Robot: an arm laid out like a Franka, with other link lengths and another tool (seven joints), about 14 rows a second.
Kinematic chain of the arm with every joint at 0, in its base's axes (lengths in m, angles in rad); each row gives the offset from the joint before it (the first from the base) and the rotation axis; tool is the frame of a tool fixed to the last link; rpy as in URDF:
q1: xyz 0 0 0.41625 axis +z
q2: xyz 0 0 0 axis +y
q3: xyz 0 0 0.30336 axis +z
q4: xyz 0.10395 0 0 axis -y
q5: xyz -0.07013 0 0.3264 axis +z
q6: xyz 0 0 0 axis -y
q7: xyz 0.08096 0 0 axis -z
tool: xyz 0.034 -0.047 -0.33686 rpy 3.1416 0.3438 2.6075
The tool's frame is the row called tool.
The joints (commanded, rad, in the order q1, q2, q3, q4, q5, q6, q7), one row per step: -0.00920, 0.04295, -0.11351, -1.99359, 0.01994, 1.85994, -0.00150; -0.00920, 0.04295, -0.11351, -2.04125, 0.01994, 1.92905, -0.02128; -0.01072, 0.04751, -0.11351, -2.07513, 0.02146, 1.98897, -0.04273; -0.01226, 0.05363, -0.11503, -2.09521, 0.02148, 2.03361, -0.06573; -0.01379, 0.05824, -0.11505, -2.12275, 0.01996, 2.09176, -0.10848; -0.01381, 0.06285, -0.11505, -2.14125, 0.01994, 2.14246, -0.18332
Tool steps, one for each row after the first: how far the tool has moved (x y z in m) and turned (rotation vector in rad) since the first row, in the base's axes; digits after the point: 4 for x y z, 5 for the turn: 0.0041, -0.0002, -0.0142, -0.00006, -0.02188, 0.01840; 0.0097, -0.0009, -0.0256, 0.00046, -0.04392, 0.03639; 0.0157, -0.0028, -0.0332, -0.00025, -0.06275, 0.05550; 0.0238, -0.0038, -0.0416, -0.00122, -0.08926, 0.09656; 0.0350, -0.0027, -0.0467, 0.00150, -0.11805, 0.17051
